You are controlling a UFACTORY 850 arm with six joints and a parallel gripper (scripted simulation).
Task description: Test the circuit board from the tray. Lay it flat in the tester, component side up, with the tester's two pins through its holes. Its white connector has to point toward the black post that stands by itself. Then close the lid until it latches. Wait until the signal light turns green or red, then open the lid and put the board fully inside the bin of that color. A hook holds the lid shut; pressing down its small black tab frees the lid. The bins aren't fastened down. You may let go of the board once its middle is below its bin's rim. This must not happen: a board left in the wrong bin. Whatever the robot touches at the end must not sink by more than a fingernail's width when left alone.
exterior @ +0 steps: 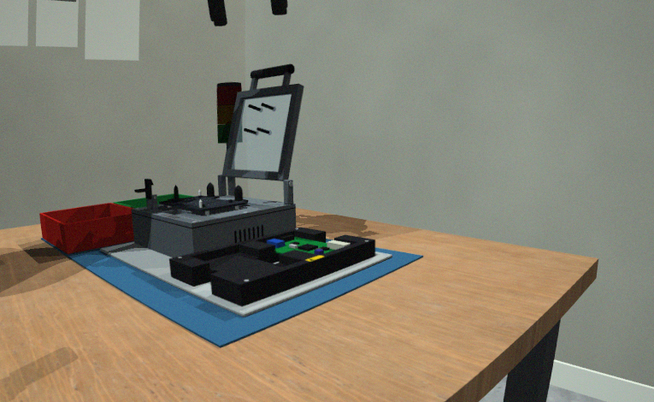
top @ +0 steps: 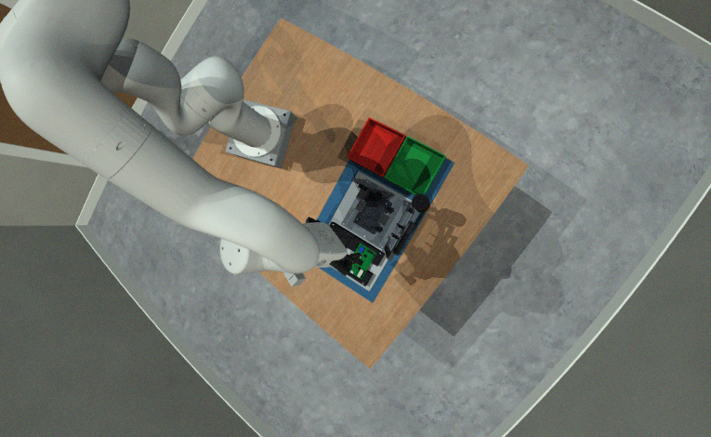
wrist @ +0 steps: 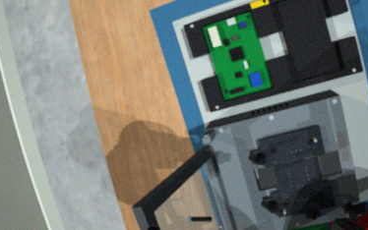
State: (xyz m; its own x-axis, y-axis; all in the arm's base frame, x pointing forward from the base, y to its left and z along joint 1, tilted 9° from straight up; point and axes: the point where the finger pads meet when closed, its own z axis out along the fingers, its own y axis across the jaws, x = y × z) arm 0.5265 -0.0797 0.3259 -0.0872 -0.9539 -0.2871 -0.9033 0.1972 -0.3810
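The green circuit board is 310 mm below my hand, 90 mm to the right of it and 20 mm ahead of it. Also, from my hand: black hook: 240 mm below, 130 mm to the left, 110 mm behind; see-through lid: 150 mm below, 90 mm to the left, 80 mm ahead; green bin: 320 mm below, 280 mm to the left, 20 mm behind.
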